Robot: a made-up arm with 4 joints.
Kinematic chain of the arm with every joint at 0, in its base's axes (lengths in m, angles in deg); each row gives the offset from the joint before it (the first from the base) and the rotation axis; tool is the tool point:
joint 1: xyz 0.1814 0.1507 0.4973 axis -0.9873 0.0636 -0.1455
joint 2: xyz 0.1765 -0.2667 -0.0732 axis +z
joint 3: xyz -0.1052 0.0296 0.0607 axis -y
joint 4: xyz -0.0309 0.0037 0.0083 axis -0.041 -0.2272 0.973
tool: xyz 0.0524 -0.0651 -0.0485
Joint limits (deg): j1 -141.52..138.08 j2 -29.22..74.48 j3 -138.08..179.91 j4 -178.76..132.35
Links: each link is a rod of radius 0.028 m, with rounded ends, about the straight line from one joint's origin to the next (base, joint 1, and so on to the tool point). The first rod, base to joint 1, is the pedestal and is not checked.
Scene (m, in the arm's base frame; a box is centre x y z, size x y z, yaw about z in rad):
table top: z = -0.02
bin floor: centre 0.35 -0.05 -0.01 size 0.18 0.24 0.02 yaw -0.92
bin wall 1: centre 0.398 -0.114 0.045 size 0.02 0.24 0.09 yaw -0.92
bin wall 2: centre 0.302 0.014 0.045 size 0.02 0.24 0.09 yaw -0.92
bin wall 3: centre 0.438 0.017 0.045 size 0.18 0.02 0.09 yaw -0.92
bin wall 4: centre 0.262 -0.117 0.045 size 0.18 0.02 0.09 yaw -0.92
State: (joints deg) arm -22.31 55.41 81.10 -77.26
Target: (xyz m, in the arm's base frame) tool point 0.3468 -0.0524 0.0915
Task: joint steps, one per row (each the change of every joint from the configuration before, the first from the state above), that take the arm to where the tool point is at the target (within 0.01 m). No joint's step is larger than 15 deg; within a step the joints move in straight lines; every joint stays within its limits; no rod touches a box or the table.
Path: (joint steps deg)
1: -6.67 3.81 -14.37 -6.76
2: -6.68 3.82 -14.37 -6.76
3: -6.67 3.81 -14.37 -6.76
4: -6.67 3.82 -14.37 -6.76
5: -6.68 3.81 -14.37 -6.76

